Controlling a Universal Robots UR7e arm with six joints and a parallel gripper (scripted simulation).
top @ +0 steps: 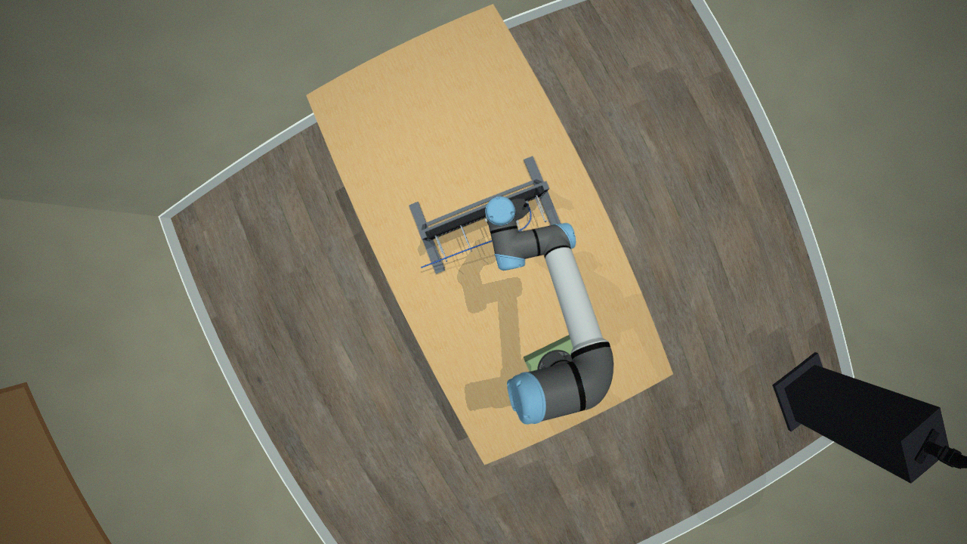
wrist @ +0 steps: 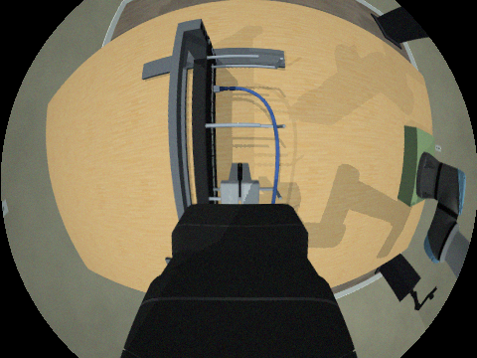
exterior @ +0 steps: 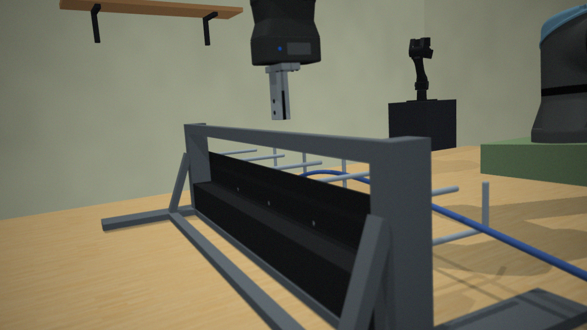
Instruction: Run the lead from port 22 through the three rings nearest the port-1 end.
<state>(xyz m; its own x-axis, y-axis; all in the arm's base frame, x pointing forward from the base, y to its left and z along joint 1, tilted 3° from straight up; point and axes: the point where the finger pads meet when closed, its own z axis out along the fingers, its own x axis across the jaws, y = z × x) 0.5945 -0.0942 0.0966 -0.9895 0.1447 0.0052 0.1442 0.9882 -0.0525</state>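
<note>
Now: the grey rack 10 cm below my hand, 7 cm ahead of it and 4 cm to the left of it.
</note>
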